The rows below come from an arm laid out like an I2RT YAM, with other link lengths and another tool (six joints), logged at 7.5 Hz.
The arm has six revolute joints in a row. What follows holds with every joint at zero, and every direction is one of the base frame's.
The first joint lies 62.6 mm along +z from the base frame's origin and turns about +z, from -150 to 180 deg.
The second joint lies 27 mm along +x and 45.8 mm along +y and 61.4 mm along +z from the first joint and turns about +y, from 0 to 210 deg.
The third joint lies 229.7 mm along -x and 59.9 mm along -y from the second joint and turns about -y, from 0 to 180 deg.
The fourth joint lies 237.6 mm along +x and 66.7 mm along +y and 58.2 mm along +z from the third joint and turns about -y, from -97 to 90 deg.
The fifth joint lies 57.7 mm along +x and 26.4 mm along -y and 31.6 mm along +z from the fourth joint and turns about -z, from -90 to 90 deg.
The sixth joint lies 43.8 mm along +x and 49.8 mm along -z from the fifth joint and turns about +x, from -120 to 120 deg.
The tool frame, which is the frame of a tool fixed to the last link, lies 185 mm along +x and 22 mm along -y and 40 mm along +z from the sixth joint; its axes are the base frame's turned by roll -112.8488, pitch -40.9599 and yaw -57.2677 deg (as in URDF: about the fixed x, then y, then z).
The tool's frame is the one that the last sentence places.
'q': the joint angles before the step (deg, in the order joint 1, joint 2, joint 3, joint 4, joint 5, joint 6). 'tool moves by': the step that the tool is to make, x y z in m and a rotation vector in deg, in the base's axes. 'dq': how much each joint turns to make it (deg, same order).
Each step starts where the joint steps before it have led.
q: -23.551 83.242 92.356 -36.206 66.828 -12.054
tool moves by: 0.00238 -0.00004 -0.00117 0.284 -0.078 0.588
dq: 0.000 0.002 0.004 -0.025 -0.656 -0.021
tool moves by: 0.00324 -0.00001 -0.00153 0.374 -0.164 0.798
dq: 0.000 -0.002 -0.004 0.003 -0.896 0.000
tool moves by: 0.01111 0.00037 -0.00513 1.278 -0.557 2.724
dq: 0.001 0.002 0.002 0.000 -3.059 -0.001
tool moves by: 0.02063 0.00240 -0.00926 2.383 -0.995 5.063
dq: 0.000 -0.001 0.001 -0.024 -5.684 -0.020
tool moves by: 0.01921 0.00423 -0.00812 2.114 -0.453 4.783
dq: 0.000 0.000 -0.002 -0.020 -5.223 -0.504
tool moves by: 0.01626 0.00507 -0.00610 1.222 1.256 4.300
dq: 0.000 0.000 0.001 0.000 -4.109 -2.164
